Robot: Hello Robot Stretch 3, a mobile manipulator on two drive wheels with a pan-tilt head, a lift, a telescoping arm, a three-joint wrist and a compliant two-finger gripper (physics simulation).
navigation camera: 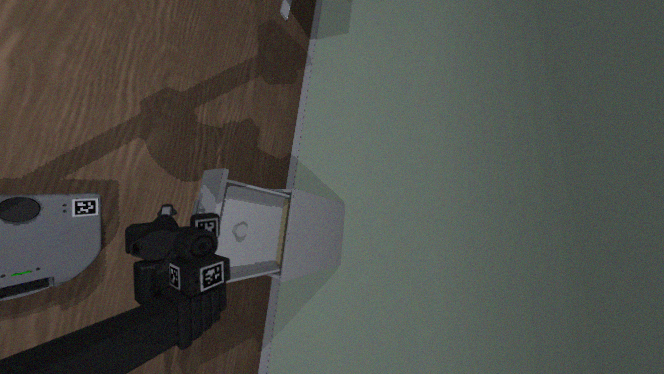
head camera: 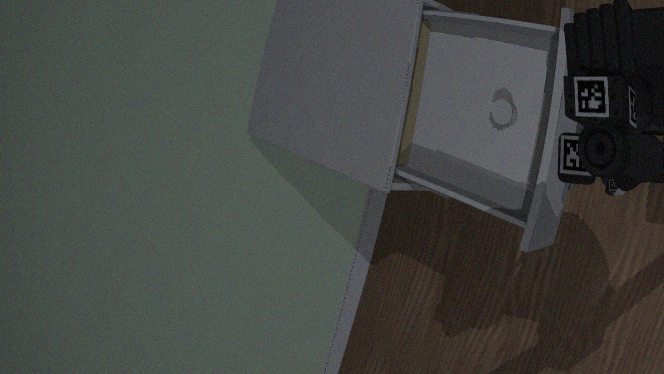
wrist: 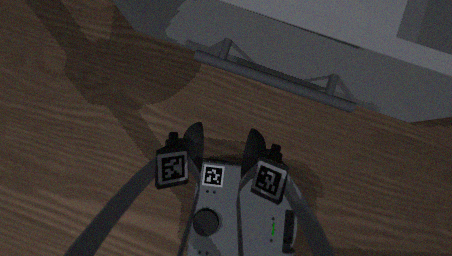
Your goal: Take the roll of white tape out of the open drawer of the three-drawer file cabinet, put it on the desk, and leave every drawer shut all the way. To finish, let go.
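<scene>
The white tape roll (head camera: 512, 114) (navigation camera: 235, 230) lies in the open drawer (head camera: 465, 90) (navigation camera: 260, 215), a pale ring with grey shading, toward the drawer's front. The grey file cabinet (head camera: 335, 90) (navigation camera: 312, 235) rises above the green desk top (head camera: 125, 200) (navigation camera: 475, 200) at its edge. The drawer is pulled out over the floor; the lower drawers are hidden. My gripper (wrist: 224, 142) is open and empty. In the wrist view it is apart from the drawer's handle (wrist: 275, 80), on the robot-base side. The wrist overlaps the drawer front in the head and navigation views.
My robot base (navigation camera: 55, 240) (wrist: 220, 200) is on the wooden floor (head camera: 425, 310) (navigation camera: 75, 100) (wrist: 75, 150) in front of the drawer. My black arm (navigation camera: 90, 340) reaches in from the lower left of the navigation view. The desk edge (head camera: 350, 300) (navigation camera: 302, 110) runs past the cabinet. Shadows cross the floor.
</scene>
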